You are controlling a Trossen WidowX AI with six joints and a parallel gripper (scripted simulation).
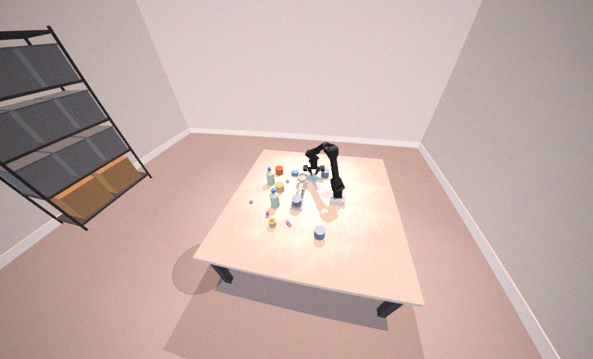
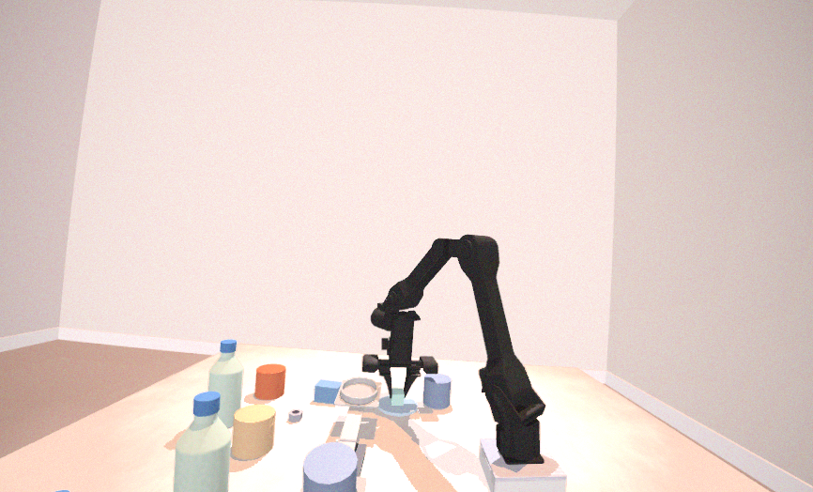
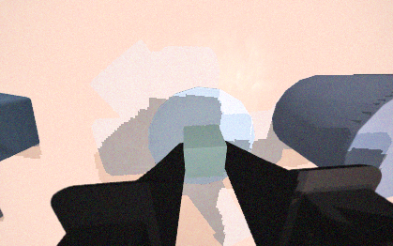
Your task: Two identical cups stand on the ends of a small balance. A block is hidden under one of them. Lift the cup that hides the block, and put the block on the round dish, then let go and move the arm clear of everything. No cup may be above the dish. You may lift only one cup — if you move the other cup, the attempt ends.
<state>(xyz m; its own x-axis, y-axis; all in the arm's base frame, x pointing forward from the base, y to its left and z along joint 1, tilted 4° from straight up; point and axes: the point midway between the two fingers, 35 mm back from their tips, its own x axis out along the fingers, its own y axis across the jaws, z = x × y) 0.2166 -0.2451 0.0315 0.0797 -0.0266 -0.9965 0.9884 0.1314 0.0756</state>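
Right now the pale green block is right at my gripper tip. From my gripper tip the other things lie so: round dish (2 cm below); then blue box (18 cm ahead, 1 cm to the right); then small nut (22 cm ahead, 10 cm to the left, 1 cm below).
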